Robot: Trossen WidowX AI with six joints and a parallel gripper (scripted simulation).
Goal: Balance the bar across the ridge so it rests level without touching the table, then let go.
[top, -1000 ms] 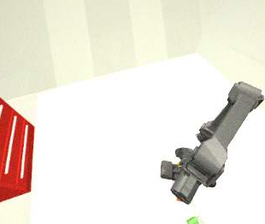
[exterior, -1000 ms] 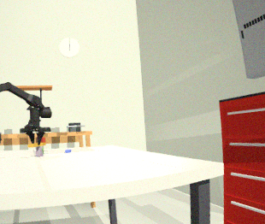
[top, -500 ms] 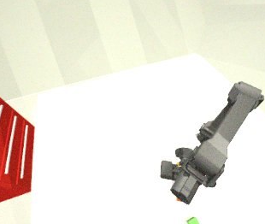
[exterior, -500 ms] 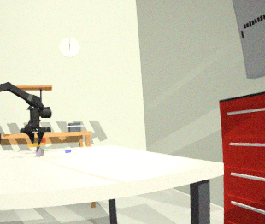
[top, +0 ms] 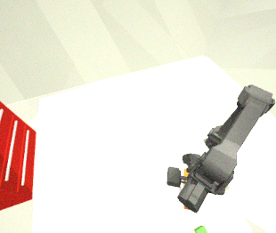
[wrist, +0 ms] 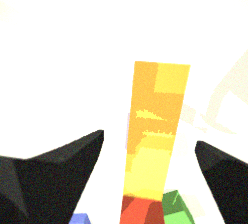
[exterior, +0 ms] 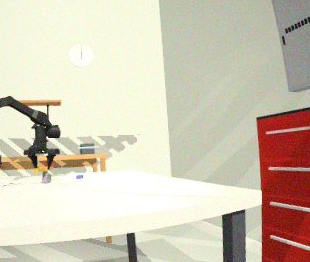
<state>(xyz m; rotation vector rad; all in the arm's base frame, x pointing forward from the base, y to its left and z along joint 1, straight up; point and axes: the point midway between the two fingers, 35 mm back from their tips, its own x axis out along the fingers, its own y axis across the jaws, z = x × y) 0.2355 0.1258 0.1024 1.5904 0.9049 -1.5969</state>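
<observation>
Right now the yellow bar is 30 mm to the left of my gripper tip, 20 mm ahead of it and 10 mm above it. Round my gripper tip: green-edged piece: 170 mm to the left, 50 mm below, 20 mm ahead; blue block: 200 mm ahead, 160 mm to the left, 60 mm below.
</observation>
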